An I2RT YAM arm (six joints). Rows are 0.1 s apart.
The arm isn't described. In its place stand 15 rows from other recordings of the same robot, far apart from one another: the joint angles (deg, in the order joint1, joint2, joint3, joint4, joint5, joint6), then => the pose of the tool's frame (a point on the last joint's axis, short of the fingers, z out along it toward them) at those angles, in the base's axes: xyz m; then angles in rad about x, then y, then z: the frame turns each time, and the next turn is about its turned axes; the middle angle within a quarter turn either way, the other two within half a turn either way.
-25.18, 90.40, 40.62, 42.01, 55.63, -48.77 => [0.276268, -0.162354, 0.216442, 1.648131, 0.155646, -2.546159]
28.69, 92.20, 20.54, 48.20, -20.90, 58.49 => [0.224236, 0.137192, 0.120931, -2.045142, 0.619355, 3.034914]
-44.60, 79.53, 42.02, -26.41, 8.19, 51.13 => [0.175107, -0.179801, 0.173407, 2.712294, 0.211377, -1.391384]
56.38, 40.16, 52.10, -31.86, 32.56, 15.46 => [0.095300, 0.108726, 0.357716, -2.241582, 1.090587, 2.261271]
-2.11, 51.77, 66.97, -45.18, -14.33, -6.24 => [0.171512, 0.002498, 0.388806, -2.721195, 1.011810, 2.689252]
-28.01, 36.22, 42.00, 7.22, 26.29, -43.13 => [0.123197, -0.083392, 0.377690, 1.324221, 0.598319, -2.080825]
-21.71, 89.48, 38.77, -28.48, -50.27, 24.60 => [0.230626, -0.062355, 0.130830, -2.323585, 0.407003, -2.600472]
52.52, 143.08, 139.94, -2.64, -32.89, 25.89 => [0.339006, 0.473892, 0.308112, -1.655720, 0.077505, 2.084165]
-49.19, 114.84, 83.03, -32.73, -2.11, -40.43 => [0.274069, -0.315394, 0.175991, 2.819515, 0.313748, -2.945644]
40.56, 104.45, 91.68, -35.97, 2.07, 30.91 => [0.312583, 0.265846, 0.291140, -2.651178, 0.551754, 2.845322]
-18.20, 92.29, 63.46, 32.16, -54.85, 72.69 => [0.359108, -0.087427, 0.317201, -1.514860, 0.929588, 2.747095]
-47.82, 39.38, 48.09, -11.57, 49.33, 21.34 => [0.078095, -0.126401, 0.372558, 1.603576, -0.125340, -1.232117]
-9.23, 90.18, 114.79, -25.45, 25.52, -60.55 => [0.318037, -0.067220, 0.532521, 1.594003, 0.964126, -2.652977]
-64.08, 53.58, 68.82, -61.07, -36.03, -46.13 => [0.086804, -0.130702, 0.374501, 2.735101, 0.887274, -2.895440]
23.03, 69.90, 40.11, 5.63, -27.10, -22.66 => [0.240424, 0.119825, 0.248514, -2.029934, 0.605636, 1.651221]
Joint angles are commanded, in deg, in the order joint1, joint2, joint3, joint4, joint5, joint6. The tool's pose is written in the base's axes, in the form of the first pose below.
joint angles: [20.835, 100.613, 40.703, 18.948, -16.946, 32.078]
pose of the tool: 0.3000, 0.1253, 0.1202, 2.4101, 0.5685, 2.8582
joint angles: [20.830, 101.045, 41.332, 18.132, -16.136, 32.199]
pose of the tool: 0.3020, 0.1255, 0.1195, 2.4256, 0.5641, 2.8545
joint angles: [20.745, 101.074, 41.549, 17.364, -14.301, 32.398]
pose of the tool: 0.3028, 0.1241, 0.1190, 2.4513, 0.5669, 2.8407
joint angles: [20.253, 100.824, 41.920, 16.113, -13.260, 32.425]
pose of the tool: 0.3042, 0.1209, 0.1202, 2.4705, 0.5655, 2.8287
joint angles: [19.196, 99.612, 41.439, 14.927, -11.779, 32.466]
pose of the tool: 0.3032, 0.1132, 0.1227, 2.4924, 0.5698, 2.8026
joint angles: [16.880, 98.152, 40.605, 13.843, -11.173, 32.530]
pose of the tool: 0.3026, 0.0990, 0.1250, 2.5045, 0.5675, 2.7603
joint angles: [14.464, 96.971, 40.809, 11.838, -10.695, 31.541]
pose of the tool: 0.3046, 0.0854, 0.1293, 2.5268, 0.5727, 2.7360
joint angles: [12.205, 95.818, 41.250, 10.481, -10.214, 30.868]
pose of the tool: 0.3075, 0.0730, 0.1354, 2.5357, 0.5863, 2.7034
